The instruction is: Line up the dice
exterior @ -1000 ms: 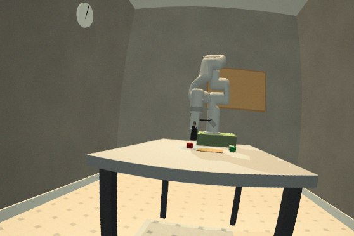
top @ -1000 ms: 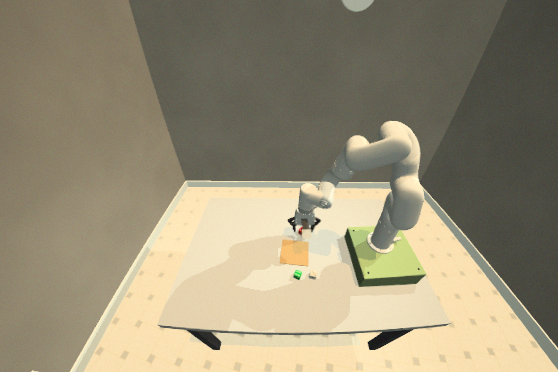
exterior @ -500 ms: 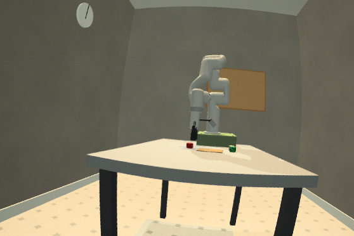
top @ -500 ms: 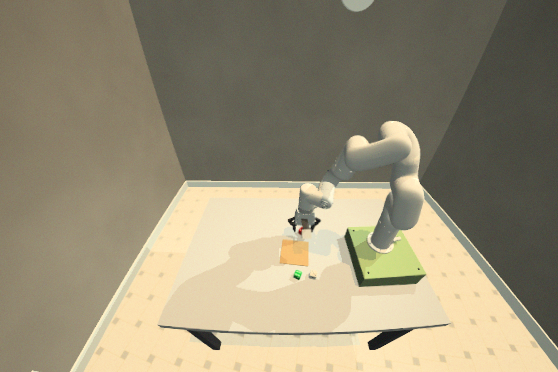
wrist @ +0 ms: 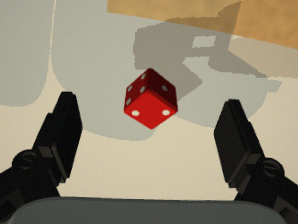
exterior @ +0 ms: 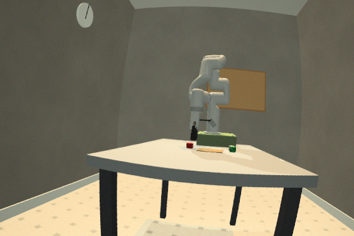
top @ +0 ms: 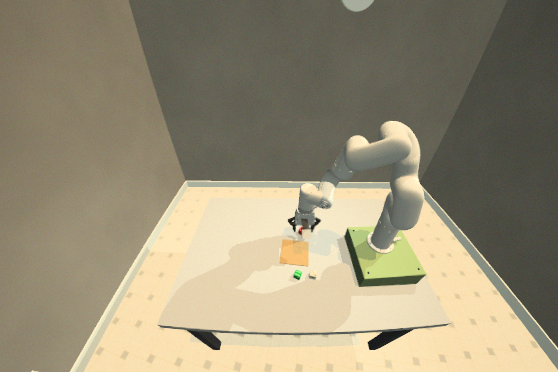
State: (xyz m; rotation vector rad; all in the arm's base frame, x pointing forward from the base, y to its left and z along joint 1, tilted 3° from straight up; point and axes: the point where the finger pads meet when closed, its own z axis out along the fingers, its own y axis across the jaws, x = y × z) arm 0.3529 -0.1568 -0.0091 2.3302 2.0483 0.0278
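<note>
My hand is 2 cm to the left of the red die and 5 cm above it. Also, from my hand: green die: 7 cm ahead, 22 cm to the left, 5 cm below; then white die: 23 cm to the left, 5 cm below; then mat: 6 cm ahead, 10 cm to the left, 6 cm below.
</note>
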